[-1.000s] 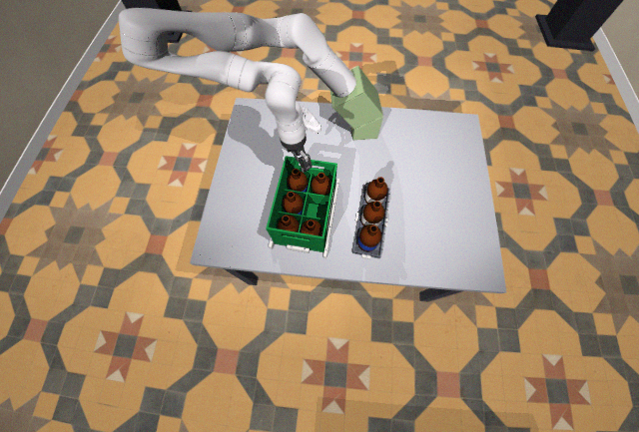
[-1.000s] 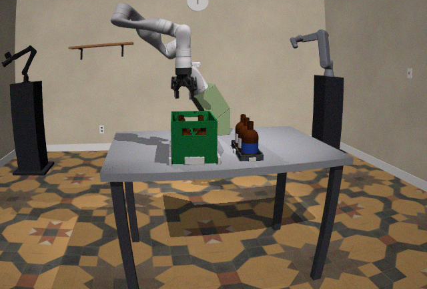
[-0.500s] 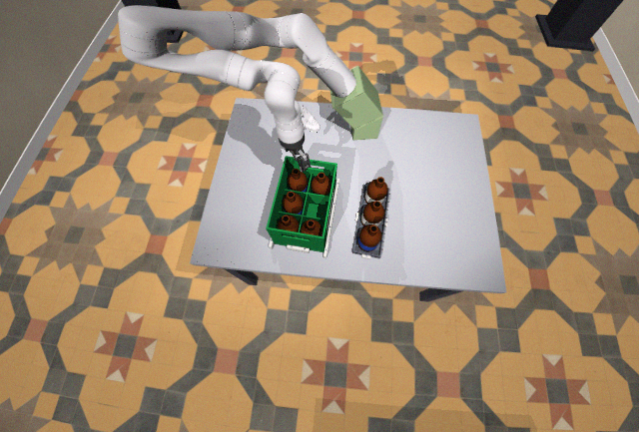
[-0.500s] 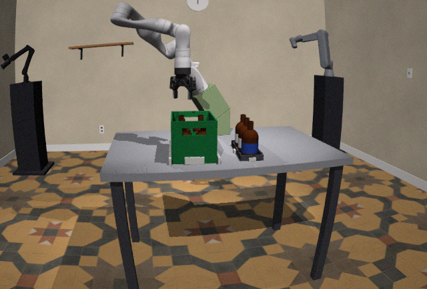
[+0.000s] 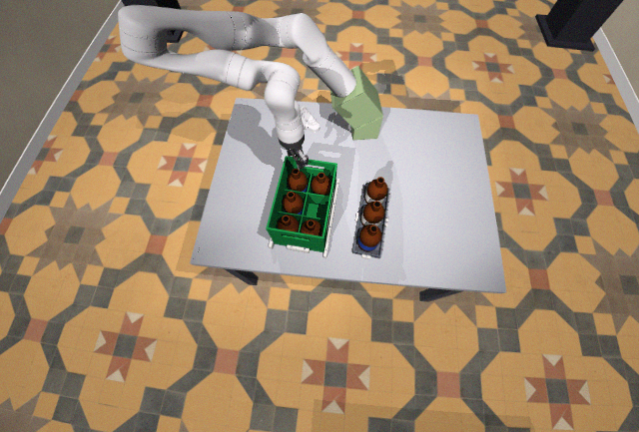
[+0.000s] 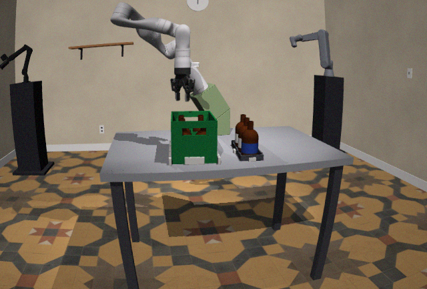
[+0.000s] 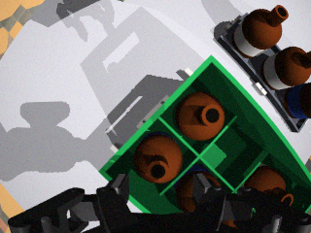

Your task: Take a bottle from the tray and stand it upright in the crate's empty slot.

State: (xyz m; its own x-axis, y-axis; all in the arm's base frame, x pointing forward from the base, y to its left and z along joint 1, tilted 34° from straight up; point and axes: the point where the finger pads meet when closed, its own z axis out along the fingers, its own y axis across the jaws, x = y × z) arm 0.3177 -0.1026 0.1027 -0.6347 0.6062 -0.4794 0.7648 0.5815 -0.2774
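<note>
My gripper is now 280 mm to the right of the brown bottle, 160 mm above it and 100 mm short of it. Also, from my hand: tray 280 mm to the left, 230 mm below, 100 mm ahead; then white-label bottle 290 mm to the left, 160 mm below, 10 mm ahead; then crate 160 mm below, 90 mm ahead, 30 mm to the left.
</note>
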